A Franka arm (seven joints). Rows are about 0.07 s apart.
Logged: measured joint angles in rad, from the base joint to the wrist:
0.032 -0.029 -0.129 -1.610 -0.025 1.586 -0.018
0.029 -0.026 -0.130 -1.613 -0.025 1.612 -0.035
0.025 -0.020 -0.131 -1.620 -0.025 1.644 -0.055
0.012 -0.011 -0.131 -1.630 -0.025 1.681 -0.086
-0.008 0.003 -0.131 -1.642 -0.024 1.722 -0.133
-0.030 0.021 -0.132 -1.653 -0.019 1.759 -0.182
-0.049 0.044 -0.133 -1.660 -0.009 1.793 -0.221
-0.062 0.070 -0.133 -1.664 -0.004 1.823 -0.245
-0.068 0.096 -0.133 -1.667 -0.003 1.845 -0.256
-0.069 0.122 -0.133 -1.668 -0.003 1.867 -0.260
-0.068 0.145 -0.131 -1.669 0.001 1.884 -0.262
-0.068 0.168 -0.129 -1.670 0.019 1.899 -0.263
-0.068 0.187 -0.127 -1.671 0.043 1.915 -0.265
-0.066 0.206 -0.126 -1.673 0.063 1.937 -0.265
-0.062 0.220 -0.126 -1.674 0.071 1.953 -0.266
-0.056 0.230 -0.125 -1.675 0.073 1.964 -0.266
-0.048 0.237 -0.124 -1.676 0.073 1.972 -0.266
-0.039 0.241 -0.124 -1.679 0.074 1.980 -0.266
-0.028 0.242 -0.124 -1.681 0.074 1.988 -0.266
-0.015 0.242 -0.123 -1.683 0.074 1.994 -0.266
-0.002 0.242 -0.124 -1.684 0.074 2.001 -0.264
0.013 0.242 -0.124 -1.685 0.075 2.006 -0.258
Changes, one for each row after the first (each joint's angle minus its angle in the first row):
-0.003 0.003 -0.001 -0.003 0.000 0.026 -0.017
-0.007 0.009 -0.002 -0.010 0.000 0.058 -0.037
-0.020 0.018 -0.002 -0.020 0.000 0.095 -0.068
-0.040 0.032 -0.002 -0.032 0.001 0.136 -0.115
-0.062 0.050 -0.003 -0.043 0.006 0.173 -0.164
-0.081 0.073 -0.004 -0.050 0.016 0.207 -0.203
-0.094 0.099 -0.004 -0.054 0.021 0.237 -0.227
-0.100 0.125 -0.004 -0.057 0.022 0.259 -0.238
-0.101 0.151 -0.004 -0.058 0.022 0.281 -0.242
-0.100 0.174 -0.002 -0.059 0.026 0.298 -0.244
-0.100 0.197 0.000 -0.060 0.044 0.313 -0.245
-0.100 0.216 0.002 -0.061 0.068 0.329 -0.247
-0.098 0.235 0.003 -0.063 0.088 0.351 -0.247
-0.094 0.249 0.003 -0.064 0.096 0.367 -0.248
-0.088 0.259 0.004 -0.065 0.098 0.378 -0.248
-0.080 0.266 0.005 -0.066 0.098 0.386 -0.248
-0.071 0.270 0.005 -0.069 0.099 0.394 -0.248
-0.060 0.271 0.005 -0.071 0.099 0.402 -0.248
-0.047 0.271 0.006 -0.073 0.099 0.408 -0.248
-0.034 0.271 0.005 -0.074 0.099 0.415 -0.246
-0.019 0.271 0.005 -0.075 0.100 0.420 -0.240

